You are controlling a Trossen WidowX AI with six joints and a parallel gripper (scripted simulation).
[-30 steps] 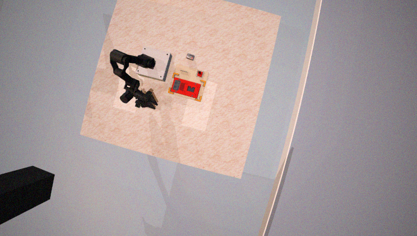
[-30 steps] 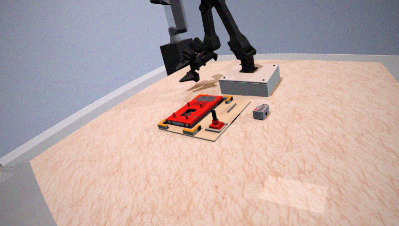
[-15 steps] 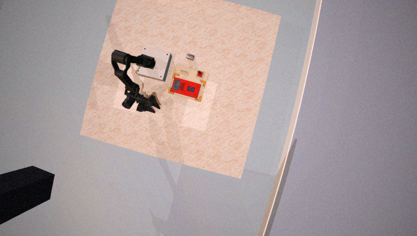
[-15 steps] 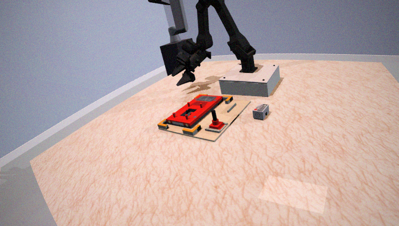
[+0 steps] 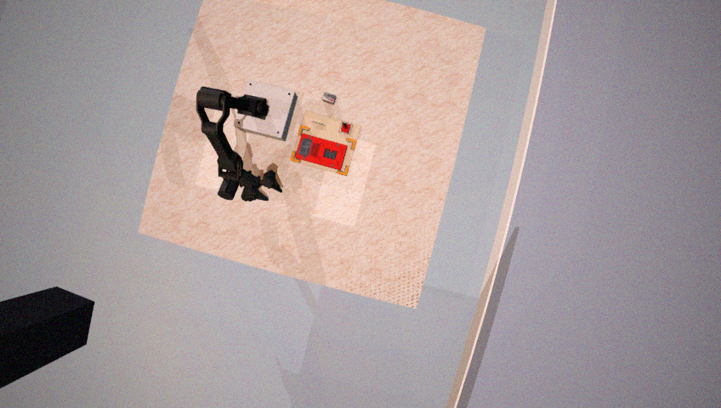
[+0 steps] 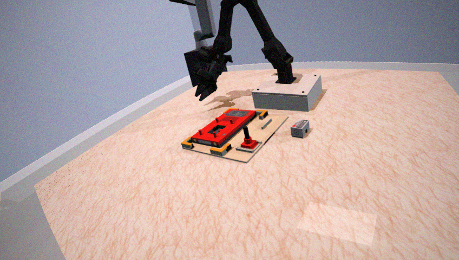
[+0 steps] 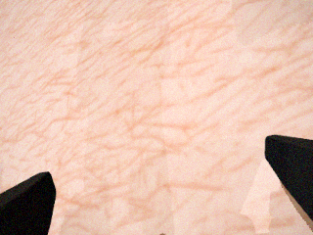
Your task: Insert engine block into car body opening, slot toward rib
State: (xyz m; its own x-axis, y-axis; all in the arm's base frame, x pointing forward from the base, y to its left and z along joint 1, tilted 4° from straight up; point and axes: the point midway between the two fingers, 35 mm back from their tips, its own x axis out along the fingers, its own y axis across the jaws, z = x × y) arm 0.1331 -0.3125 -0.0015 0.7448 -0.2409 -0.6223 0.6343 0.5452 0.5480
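My gripper tip is 470 mm to the right of the engine block, 90 mm short of it and 40 mm above it.
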